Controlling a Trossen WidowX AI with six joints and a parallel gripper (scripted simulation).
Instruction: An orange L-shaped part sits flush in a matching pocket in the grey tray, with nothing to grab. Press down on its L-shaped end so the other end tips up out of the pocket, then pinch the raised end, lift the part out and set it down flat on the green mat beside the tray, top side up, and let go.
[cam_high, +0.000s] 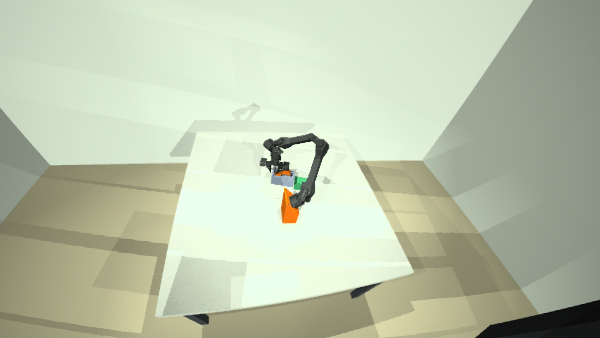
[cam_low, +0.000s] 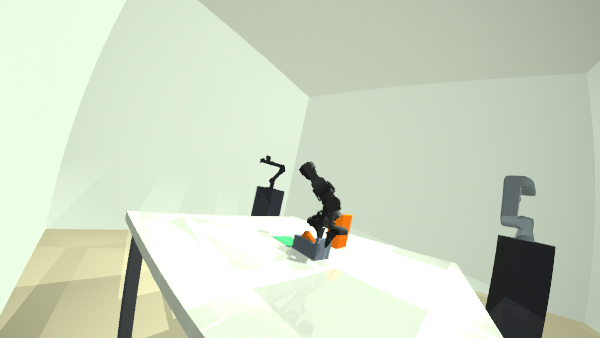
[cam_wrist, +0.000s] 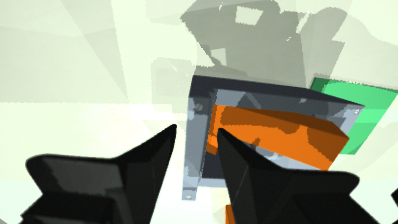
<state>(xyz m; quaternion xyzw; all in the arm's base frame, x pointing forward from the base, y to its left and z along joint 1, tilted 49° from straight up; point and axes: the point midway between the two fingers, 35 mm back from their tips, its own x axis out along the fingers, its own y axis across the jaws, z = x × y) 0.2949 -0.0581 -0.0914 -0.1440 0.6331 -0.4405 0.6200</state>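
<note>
The orange L-shaped part is 40 mm to the right of my gripper tip, 20 mm behind it and 10 mm below it. The rest, counted from my gripper tip: green mat: 200 mm to the right, 80 mm behind, 70 mm below.
</note>
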